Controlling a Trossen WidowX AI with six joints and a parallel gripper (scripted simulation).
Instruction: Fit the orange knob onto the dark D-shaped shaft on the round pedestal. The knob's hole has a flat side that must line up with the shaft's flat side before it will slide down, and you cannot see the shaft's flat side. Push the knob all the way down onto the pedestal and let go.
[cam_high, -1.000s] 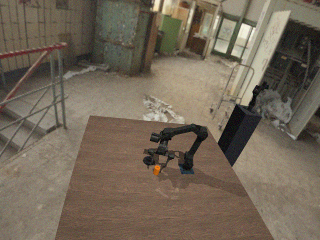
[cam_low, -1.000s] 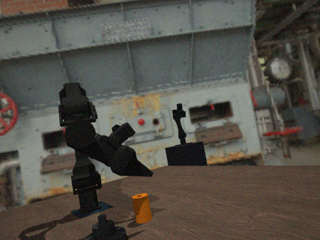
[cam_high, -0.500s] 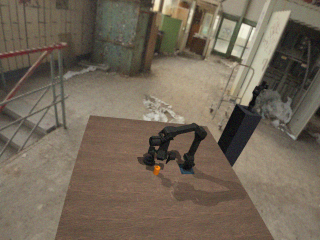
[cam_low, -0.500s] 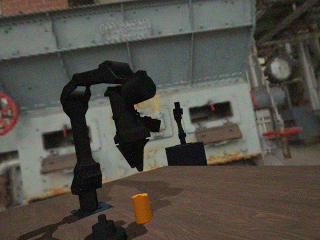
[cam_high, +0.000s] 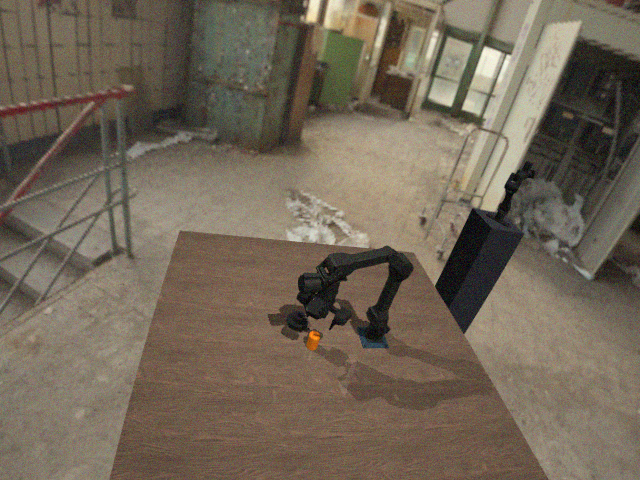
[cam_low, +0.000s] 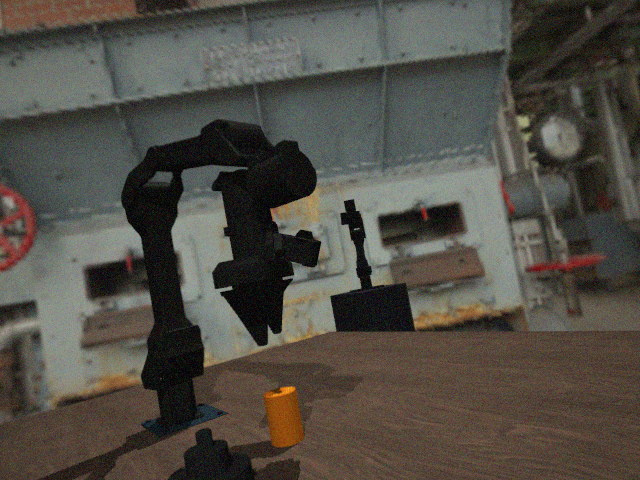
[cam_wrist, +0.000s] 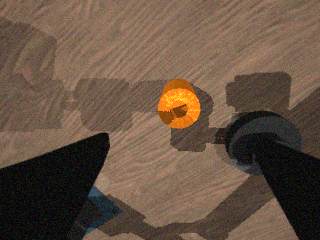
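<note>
The orange knob lies 10 cm below my gripper tip. From my gripper tip the other things lie so: dark round pedestal 11 cm to the right, 10 cm below, 5 cm ahead.
</note>
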